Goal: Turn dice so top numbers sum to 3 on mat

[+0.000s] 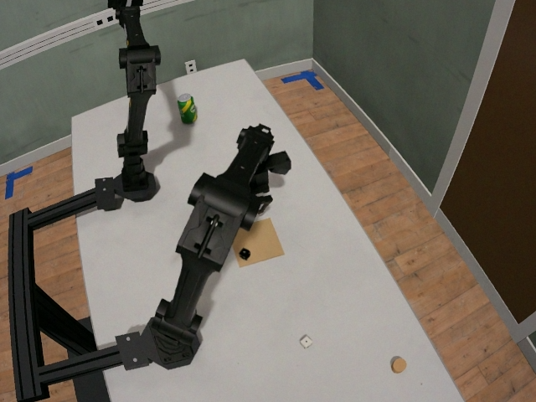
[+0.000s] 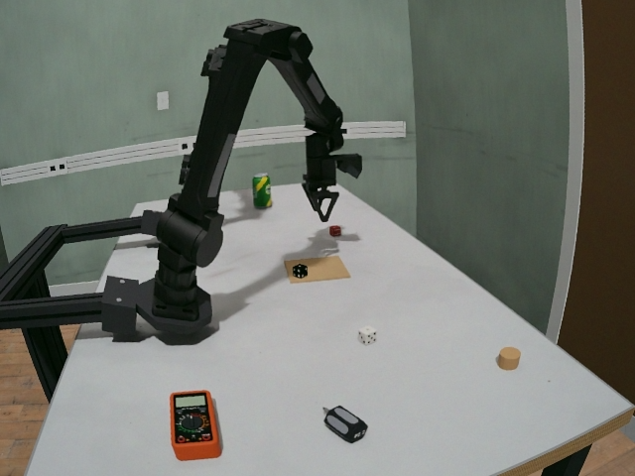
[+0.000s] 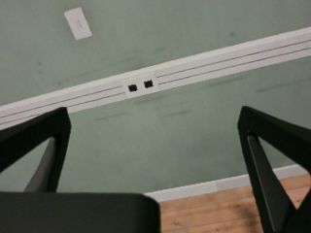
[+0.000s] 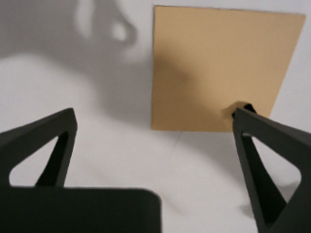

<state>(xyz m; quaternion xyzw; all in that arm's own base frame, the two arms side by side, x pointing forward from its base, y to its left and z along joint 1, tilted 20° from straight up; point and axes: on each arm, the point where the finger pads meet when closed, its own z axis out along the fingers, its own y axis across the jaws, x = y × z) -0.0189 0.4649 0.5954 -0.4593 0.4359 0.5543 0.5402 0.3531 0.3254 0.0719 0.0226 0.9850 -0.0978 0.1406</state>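
Now: right hand 8 cm short of the red die, 18 cm to the right of it and 11 cm above it. From my right hand the other things lie so: black device: 12 cm behind, 66 cm to the right, 10 cm below; tan mat: 3 cm behind, 7 cm to the right, 12 cm below; cork cylinder: 19 cm ahead, 61 cm to the right, 11 cm below.
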